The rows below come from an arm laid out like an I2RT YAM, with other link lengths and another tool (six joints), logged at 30 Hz.
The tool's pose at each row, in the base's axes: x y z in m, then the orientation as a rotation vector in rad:
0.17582, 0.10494, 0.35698, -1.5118, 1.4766, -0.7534
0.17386, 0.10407, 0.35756, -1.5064, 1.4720, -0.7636
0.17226, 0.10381, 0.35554, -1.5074, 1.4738, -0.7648
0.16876, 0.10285, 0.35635, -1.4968, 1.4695, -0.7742
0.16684, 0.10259, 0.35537, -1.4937, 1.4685, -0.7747
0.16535, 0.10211, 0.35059, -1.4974, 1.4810, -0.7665
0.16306, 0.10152, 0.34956, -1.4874, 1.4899, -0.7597
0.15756, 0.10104, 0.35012, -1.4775, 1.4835, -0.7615
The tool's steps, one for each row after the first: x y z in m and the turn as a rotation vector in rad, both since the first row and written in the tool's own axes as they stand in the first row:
0.00055, 0.00031, -0.00213, 0.0093, 0.0033, -0.0025
0.00092, 0.00281, -0.00270, 0.0081, 0.0052, -0.0030
0.00134, 0.00362, -0.00630, 0.0202, 0.0080, -0.0019
0.00152, 0.00534, -0.00761, 0.0229, 0.0076, -0.0005
0.00253, 0.01022, -0.00690, 0.0112, 0.0104, 0.0049
0.00300, 0.01213, -0.00856, 0.0107, 0.0113, 0.0171
0.00276, 0.01411, -0.01374, 0.0210, 0.0081, 0.0203

